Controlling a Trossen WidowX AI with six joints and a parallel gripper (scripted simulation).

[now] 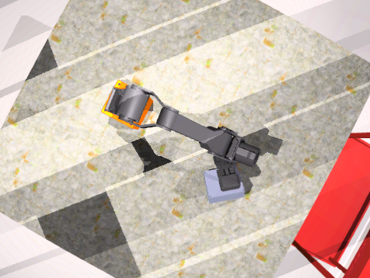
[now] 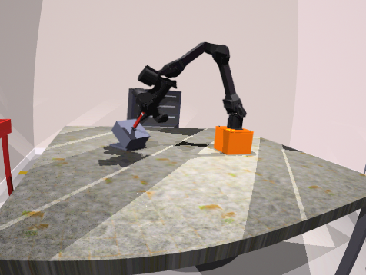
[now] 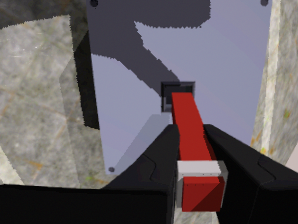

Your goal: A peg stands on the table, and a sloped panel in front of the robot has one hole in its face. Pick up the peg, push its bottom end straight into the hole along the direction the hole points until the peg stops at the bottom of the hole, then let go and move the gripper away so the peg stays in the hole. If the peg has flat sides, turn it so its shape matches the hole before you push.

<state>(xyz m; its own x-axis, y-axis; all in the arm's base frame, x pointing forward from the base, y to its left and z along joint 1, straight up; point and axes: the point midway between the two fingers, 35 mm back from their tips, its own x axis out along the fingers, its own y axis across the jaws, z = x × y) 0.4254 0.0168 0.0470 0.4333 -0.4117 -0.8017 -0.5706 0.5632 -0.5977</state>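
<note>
Right now the panel is 30 mm ahead of my gripper tip, 30 mm to the right of it and 60 mm below it. Also, from my gripper tip: red square peg 10 mm behind, 10 mm to the left, 10 mm above.
</note>
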